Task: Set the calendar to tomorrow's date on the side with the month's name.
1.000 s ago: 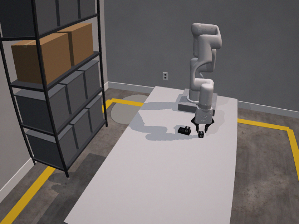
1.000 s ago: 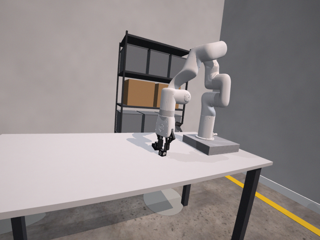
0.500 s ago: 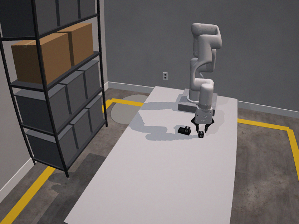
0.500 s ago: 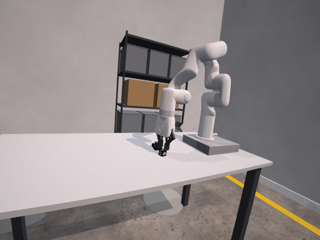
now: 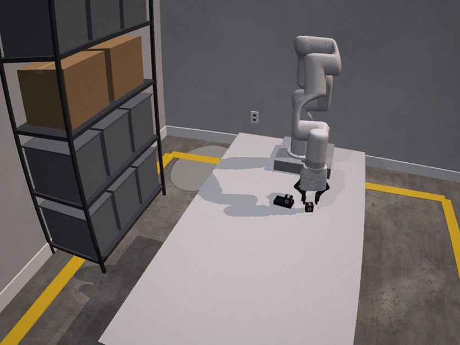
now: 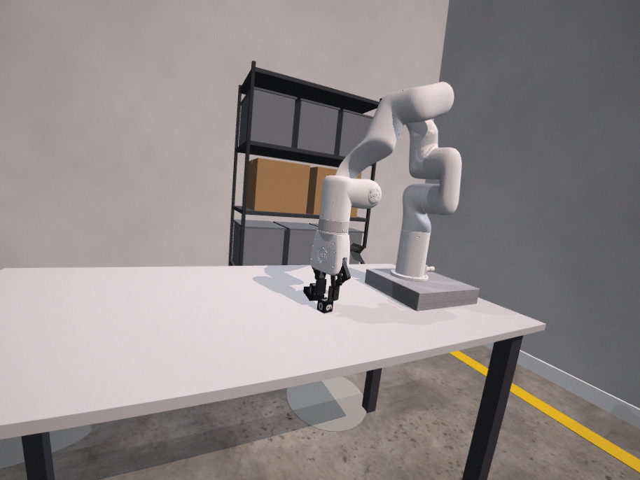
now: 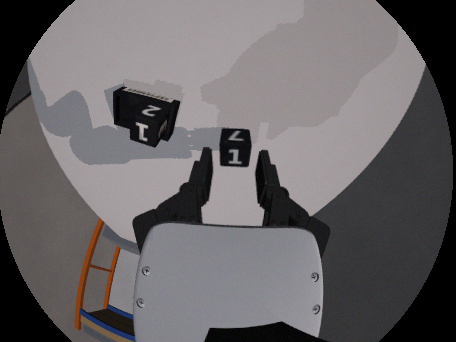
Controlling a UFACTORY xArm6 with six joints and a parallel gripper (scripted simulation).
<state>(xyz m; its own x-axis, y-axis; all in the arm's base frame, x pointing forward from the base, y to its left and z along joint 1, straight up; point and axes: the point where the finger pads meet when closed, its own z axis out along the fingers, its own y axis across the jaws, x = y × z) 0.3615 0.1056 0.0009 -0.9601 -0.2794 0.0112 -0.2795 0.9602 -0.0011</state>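
The black cube lies 4 cm below my hand.
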